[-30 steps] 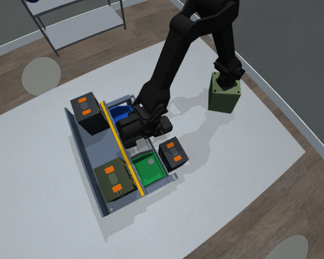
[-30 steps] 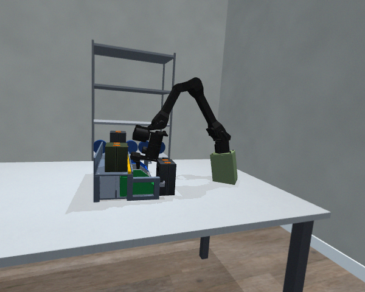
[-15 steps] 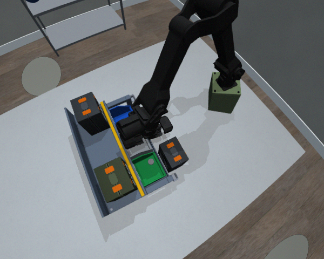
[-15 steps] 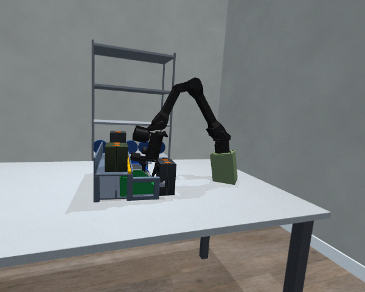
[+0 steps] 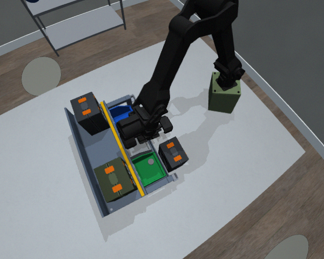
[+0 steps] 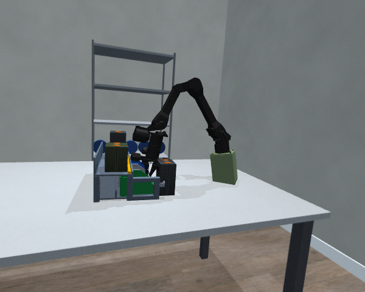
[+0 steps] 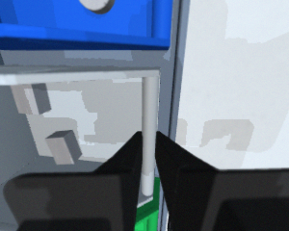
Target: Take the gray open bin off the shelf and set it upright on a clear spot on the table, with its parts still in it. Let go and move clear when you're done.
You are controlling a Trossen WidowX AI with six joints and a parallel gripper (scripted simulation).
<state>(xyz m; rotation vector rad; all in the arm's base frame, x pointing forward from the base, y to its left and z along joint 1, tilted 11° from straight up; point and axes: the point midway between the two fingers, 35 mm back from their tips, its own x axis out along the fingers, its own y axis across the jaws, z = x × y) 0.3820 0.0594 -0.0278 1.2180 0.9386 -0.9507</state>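
My gripper is now 70 mm short of the gray open bin and 20 mm above it. Also, from my hand: yellow rail 100 mm ahead, 50 mm above, 10 mm to the left; blue bin 110 mm to the right, 70 mm ahead, 20 mm below; green bin 120 mm to the left, 50 mm ahead, 20 mm below.
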